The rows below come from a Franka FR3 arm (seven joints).
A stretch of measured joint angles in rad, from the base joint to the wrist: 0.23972, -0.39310, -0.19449, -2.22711, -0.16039, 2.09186, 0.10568; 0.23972, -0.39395, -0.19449, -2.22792, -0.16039, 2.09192, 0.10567; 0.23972, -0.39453, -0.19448, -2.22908, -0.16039, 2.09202, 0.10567; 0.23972, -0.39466, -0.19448, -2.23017, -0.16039, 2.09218, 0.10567; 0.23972, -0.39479, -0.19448, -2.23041, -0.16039, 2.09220, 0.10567; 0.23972, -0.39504, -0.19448, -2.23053, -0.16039, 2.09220, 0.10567; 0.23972, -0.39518, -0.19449, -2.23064, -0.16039, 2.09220, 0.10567; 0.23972, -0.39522, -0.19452, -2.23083, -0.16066, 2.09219, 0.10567; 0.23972, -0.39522, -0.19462, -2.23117, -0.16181, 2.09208, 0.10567; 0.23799, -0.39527, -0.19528, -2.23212, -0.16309, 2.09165, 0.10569; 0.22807, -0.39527, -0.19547, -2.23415, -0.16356, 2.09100, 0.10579; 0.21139, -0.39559, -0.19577, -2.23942, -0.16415, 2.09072, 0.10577; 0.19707, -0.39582, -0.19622, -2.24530, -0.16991, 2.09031, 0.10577; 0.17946, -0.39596, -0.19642, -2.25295, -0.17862, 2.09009, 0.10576; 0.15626, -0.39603, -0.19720, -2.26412, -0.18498, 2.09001, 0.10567; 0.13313, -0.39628, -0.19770, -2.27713, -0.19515, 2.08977, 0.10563; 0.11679, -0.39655, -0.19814, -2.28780, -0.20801, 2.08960, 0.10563; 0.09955, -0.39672, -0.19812, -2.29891, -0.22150, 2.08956, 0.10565; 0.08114, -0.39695, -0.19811, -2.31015, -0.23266, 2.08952, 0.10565
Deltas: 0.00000, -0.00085, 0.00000, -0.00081, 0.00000, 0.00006, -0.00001; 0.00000, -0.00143, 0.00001, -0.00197, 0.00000, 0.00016, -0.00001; 0.00000, -0.00156, 0.00001, -0.00306, 0.00000, 0.00032, -0.00001; 0.00000, -0.00169, 0.00001, -0.00330, 0.00000, 0.00034, -0.00001; 0.00000, -0.00194, 0.00001, -0.00342, 0.00000, 0.00034, -0.00001; 0.00000, -0.00208, 0.00000, -0.00353, 0.00000, 0.00034, -0.00001; 0.00000, -0.00212, -0.00003, -0.00372, -0.00027, 0.00033, -0.00001; 0.00000, -0.00212, -0.00013, -0.00406, -0.00142, 0.00022, -0.00001; -0.00173, -0.00217, -0.00079, -0.00501, -0.00270, -0.00021, 0.00001; -0.01165, -0.00217, -0.00098, -0.00704, -0.00317, -0.00086, 0.00011; -0.02833, -0.00249, -0.00128, -0.01231, -0.00376, -0.00114, 0.00009; -0.04265, -0.00272, -0.00173, -0.01819, -0.00952, -0.00155, 0.00009; -0.06026, -0.00286, -0.00193, -0.02584, -0.01823, -0.00177, 0.00008; -0.08346, -0.00293, -0.00271, -0.03701, -0.02459, -0.00185, -0.00001; -0.10659, -0.00318, -0.00321, -0.05002, -0.03476, -0.00209, -0.00005; -0.12293, -0.00345, -0.00365, -0.06069, -0.04762, -0.00226, -0.00005; -0.14017, -0.00362, -0.00363, -0.07180, -0.06111, -0.00230, -0.00003; -0.15858, -0.00385, -0.00362, -0.08304, -0.07227, -0.00234, -0.00003
